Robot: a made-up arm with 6 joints.
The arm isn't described. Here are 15 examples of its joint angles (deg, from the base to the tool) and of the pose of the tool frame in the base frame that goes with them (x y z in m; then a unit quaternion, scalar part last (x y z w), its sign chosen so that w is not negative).
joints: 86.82 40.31 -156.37 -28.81 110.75 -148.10
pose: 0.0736 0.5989 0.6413 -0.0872 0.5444 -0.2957 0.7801
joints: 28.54 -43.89 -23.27 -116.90 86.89 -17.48
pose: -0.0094 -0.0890 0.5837 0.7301 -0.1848 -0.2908 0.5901
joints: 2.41 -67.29 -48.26 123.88 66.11 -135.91
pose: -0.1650 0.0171 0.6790 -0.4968 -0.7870 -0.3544 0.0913
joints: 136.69 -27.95 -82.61 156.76 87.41 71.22
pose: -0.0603 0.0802 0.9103 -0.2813 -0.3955 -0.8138 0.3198
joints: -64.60 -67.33 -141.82 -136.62 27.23 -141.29
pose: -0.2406 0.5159 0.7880 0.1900 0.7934 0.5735 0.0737
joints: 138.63 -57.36 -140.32 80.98 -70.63 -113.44
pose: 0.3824 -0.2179 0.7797 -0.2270 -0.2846 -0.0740 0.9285
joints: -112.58 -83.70 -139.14 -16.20 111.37 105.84
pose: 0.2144 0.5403 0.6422 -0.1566 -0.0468 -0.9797 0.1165
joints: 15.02 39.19 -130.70 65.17 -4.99 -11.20
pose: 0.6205 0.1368 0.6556 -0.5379 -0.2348 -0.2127 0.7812
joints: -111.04 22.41 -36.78 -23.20 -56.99 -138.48
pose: -0.1538 -0.4150 0.4845 0.6831 -0.1934 -0.6679 0.2232
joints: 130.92 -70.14 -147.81 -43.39 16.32 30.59
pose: 0.3426 -0.4997 0.7357 0.1967 -0.4659 -0.3519 0.7876
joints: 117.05 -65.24 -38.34 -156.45 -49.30 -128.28
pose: 0.0115 -0.1600 0.5321 -0.2930 -0.3745 0.7405 0.4750
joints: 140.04 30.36 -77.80 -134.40 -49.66 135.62
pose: -0.3724 0.2060 0.4288 0.0639 0.6213 -0.7428 0.2409
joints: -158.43 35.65 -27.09 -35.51 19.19 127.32
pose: -0.3312 -0.1854 0.2691 0.6145 0.6060 -0.4909 0.1194
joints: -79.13 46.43 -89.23 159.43 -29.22 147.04
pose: 0.0150 -0.5089 0.2858 -0.7221 0.3729 0.3419 0.4718
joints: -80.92 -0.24 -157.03 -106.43 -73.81 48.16
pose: 0.0859 -0.1995 0.8881 0.8639 0.1592 -0.1080 0.4654
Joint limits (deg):
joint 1: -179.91..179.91
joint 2: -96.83..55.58
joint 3: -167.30..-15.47
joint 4: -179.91..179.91
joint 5: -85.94..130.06
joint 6: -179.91..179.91
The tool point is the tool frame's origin. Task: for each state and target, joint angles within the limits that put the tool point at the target. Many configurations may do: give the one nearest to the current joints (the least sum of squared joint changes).
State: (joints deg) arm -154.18 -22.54 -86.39 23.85 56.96 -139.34
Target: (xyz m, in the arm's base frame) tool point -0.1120 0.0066 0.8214
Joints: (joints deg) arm -176.89 -33.44 -78.49 19.66 53.29 -138.71
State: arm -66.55 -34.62 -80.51 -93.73 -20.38 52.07
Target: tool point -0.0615 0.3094 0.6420
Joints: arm -66.34 -80.32 -74.00 -94.02 -29.97 54.21
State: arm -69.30 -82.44 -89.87 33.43 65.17 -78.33
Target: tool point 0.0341 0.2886 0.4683
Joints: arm -95.33 -96.83 -42.69 31.97 81.33 -75.77
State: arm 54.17 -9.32 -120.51 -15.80 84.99 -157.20
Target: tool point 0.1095 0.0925 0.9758
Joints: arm 49.68 -13.38 -132.18 -17.98 78.84 -158.96
